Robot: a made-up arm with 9 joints. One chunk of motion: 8 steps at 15 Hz.
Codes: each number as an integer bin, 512 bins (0 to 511) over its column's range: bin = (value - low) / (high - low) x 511, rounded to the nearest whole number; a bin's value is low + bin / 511 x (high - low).
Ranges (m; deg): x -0.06..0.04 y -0.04..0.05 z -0.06..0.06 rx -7..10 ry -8..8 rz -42..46
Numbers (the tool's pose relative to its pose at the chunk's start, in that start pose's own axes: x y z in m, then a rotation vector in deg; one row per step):
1: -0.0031 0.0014 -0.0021 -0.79 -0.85 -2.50
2: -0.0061 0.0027 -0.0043 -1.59 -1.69 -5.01
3: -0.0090 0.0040 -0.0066 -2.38 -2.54 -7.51
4: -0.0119 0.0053 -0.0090 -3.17 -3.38 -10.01
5: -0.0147 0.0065 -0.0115 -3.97 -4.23 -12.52
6: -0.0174 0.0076 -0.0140 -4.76 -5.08 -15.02
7: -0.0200 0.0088 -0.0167 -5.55 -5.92 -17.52
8: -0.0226 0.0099 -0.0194 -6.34 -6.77 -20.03
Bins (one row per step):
1: 291 235 247 187 228 229
2: 275 242 237 163 202 215
3: 261 250 227 139 174 200
4: 246 257 217 115 148 186
5: 231 264 207 91 120 171
6: 218 270 196 67 93 157
7: 204 277 184 44 66 142
8: 191 283 173 20 39 128

